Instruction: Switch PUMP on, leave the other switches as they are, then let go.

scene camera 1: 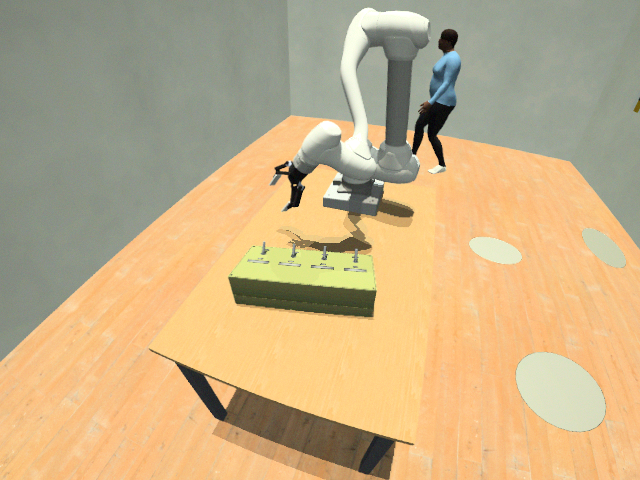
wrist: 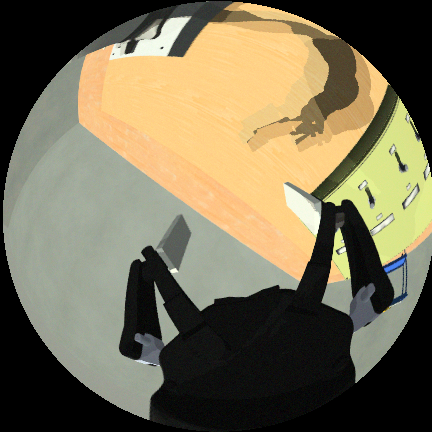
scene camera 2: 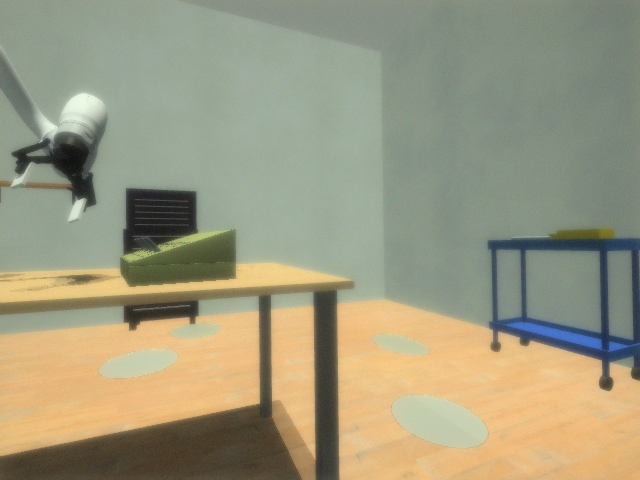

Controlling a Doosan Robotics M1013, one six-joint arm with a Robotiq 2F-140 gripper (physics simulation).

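Places are measured from the arm's base along level axes (x ahead, y left, z up), in metres.
Where they show: gripper, fingertip midpoint: (scene camera 1: 277, 197) (wrist: 234, 208) (scene camera 2: 47, 204); arm's base at its link origin: (scene camera 1: 356, 186).
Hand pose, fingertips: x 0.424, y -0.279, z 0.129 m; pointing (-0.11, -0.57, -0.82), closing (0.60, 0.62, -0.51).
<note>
Each offset is from my fingertips to the top centre of the thing. Level surfaces: height alone.
A green sloped switch box (scene camera 1: 305, 293) (scene camera 2: 206, 258) (wrist: 405, 220) stands on the table. Several small grey lever switches stand in a row along its side nearest the robot base; those at the two ends of the row are a left lever @(dx +0.217, dy +0.019, dz -0.075 m) (scene camera 1: 264, 249) and a right lever @(dx +0.162, dy +0.375, dz -0.075 m) (scene camera 1: 356, 255) in scene camera 1. In scene camera 2 the levers @(dx +0.199, dy +0.137, dz -0.075 m) (scene camera 2: 147, 244) overlap and lean towards the robot. The labels are too small to read, so I cannot tell which is PUMP. My gripper (scene camera 1: 279, 195) (scene camera 2: 48, 196) (wrist: 234, 208) is wide open and empty, above and behind the box, apart from it.
The wooden table @(dz -0.200 m) (scene camera 1: 310, 356) (scene camera 2: 289, 284) carries the box and the robot base (scene camera 1: 351, 200). A person (scene camera 1: 444, 82) in a blue top stands behind the robot. A blue cart (scene camera 2: 547, 245) with a yellow item (scene camera 2: 589, 234) stands off to the right in scene camera 2.
</note>
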